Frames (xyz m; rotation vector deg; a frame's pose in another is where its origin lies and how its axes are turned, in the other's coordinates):
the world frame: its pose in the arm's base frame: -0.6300 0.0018 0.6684 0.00 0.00 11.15
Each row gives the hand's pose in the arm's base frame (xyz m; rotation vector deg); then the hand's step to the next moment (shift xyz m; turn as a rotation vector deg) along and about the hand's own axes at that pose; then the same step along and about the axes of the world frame.
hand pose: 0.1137 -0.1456 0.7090 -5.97 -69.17 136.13
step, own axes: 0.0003 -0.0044 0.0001 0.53 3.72 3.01
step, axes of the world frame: 0.0018 0.0020 0.0035 -3.38 -3.28 -0.99
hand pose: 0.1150 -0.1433 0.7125 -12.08 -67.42 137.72
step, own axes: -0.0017 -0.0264 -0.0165 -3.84 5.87 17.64
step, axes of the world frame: 0.0201 0.0215 0.0102 -7.59 -16.26 6.20
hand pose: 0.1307 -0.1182 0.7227 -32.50 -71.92 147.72
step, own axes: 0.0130 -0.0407 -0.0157 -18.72 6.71 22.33
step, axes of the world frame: 0.0041 0.0406 0.0202 1.81 -27.41 11.82
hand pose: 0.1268 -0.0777 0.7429 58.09 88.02 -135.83
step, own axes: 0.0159 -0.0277 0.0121 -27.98 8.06 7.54
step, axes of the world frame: -0.0285 0.0121 0.0144 17.91 -20.59 12.65
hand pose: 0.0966 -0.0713 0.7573 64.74 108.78 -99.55
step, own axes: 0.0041 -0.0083 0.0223 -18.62 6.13 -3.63
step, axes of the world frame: -0.0180 -0.0160 -0.0017 16.27 -6.30 9.64
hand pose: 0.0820 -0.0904 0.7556 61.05 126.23 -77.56
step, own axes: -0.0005 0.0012 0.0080 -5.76 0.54 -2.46
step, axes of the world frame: -0.0008 -0.0068 -0.0043 4.32 -0.99 4.46
